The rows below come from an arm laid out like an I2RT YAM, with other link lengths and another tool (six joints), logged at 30 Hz.
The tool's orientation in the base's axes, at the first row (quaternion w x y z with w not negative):
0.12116, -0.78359, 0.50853, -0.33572
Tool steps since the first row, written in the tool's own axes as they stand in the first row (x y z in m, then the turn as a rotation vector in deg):
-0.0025, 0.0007, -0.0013, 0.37, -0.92, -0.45
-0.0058, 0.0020, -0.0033, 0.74, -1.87, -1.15
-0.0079, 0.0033, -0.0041, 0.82, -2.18, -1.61
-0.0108, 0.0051, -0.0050, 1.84, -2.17, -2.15
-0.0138, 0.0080, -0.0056, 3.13, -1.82, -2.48
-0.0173, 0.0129, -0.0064, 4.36, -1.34, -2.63
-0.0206, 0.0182, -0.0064, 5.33, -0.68, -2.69
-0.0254, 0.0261, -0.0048, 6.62, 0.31, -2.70
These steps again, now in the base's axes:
-0.0020, 0.0021, -0.0004, 0.46, 0.16, 0.97
-0.0051, 0.0047, -0.0009, 0.78, 0.37, 2.15
-0.0071, 0.0061, -0.0019, 0.73, 0.51, 2.69
-0.0097, 0.0079, -0.0033, 0.63, -0.31, 3.50
-0.0129, 0.0093, -0.0056, 0.50, -1.55, 4.08
-0.0178, 0.0103, -0.0091, 0.37, -2.82, 4.43
-0.0225, 0.0108, -0.0132, 0.11, -3.97, 4.51
-0.0283, 0.0112, -0.0205, -0.27, -5.55, 4.51

